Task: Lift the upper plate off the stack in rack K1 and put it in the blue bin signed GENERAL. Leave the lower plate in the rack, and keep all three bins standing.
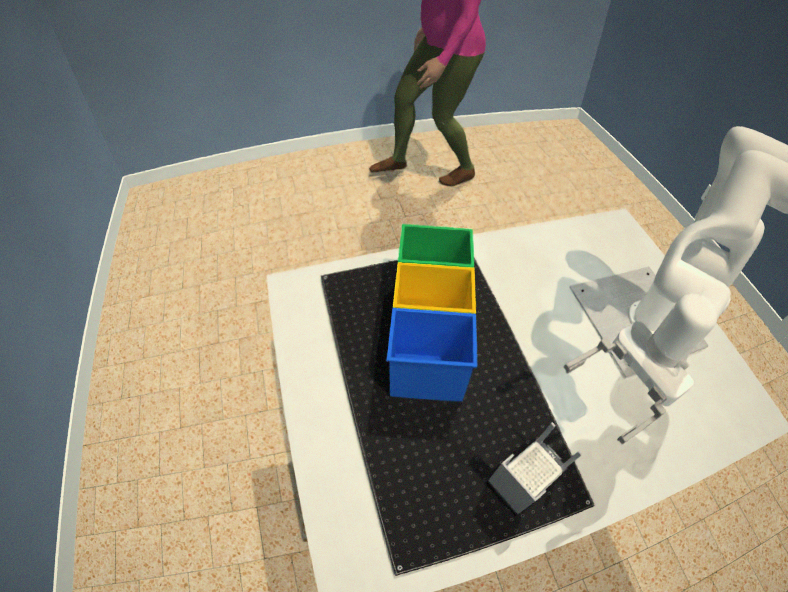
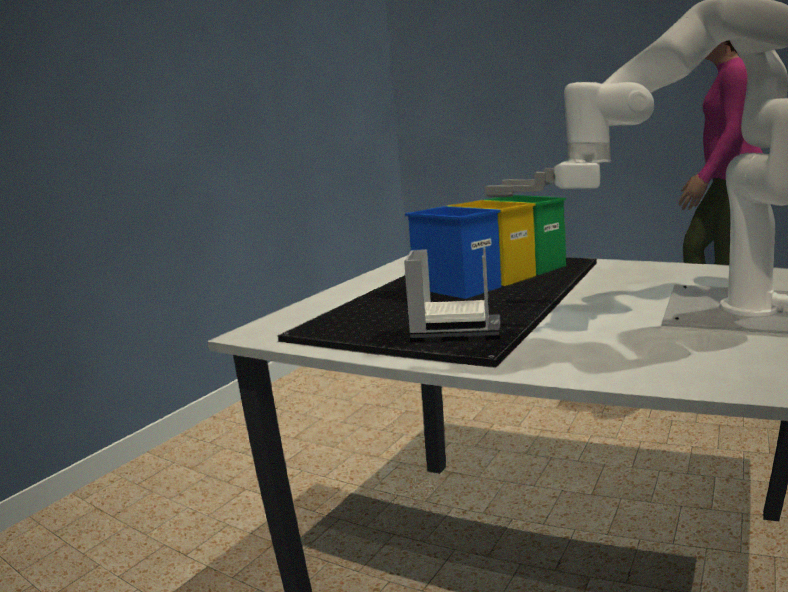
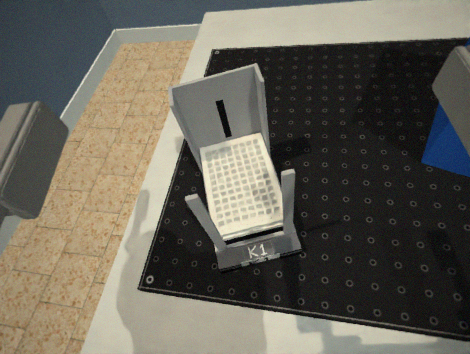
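Where they show: hand at its tool point: (image 1: 601, 398) (image 2: 506, 187) (image 3: 237, 136); arm's base at its link origin: (image 1: 648, 319) (image 2: 748, 308).
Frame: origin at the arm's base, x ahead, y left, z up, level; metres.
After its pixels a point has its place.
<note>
Rack K1 (image 1: 512, 490) @[y 0.406, x 0.558, z 0.094 m] (image 2: 416, 293) @[y 0.436, x 0.521, z 0.091 m] (image 3: 195, 100) @[y 0.423, x 0.544, z 0.127 m] stands upright on the black mat, with a tall back panel and two front posts. The white upper plate (image 1: 533, 469) @[y 0.360, x 0.486, z 0.041 m] (image 2: 455, 310) @[y 0.380, x 0.481, z 0.050 m] (image 3: 242, 182) @[y 0.367, x 0.500, z 0.044 m] lies flat in it, with a grid of wells on top. A dark band shows under its front edge; I cannot tell the lower plate apart. The blue bin (image 1: 429, 381) @[y 0.146, x 0.682, z 0.095 m] (image 2: 455, 254) @[y 0.159, x 0.622, z 0.100 m] (image 3: 445, 145) @[y 0.153, x 0.597, z 0.045 m] stands upright; its label is blurred. My gripper (image 1: 594, 404) @[y 0.309, x 0.403, z 0.260 m] (image 2: 500, 186) (image 3: 245, 132) @[y 0.309, x 0.403, z 0.260 m] is open and empty, high above the table, apart from the rack and plates.
The yellow bin (image 1: 435, 289) @[y -0.098, x 0.627, z 0.102 m] (image 2: 519, 261) @[y -0.022, x 0.561, z 0.051 m] and green bin (image 1: 436, 245) @[y -0.228, x 0.603, z 0.123 m] (image 2: 551, 251) @[y -0.151, x 0.534, z 0.053 m] stand upright in a row behind the blue one on the black mat (image 1: 433, 471) @[y 0.320, x 0.693, z 0.004 m] (image 2: 356, 331) @[y 0.439, x 0.669, z 0.004 m] (image 3: 350, 240) @[y 0.234, x 0.475, z 0.004 m]. A person (image 1: 452, 76) (image 2: 726, 121) stands beyond the table.
</note>
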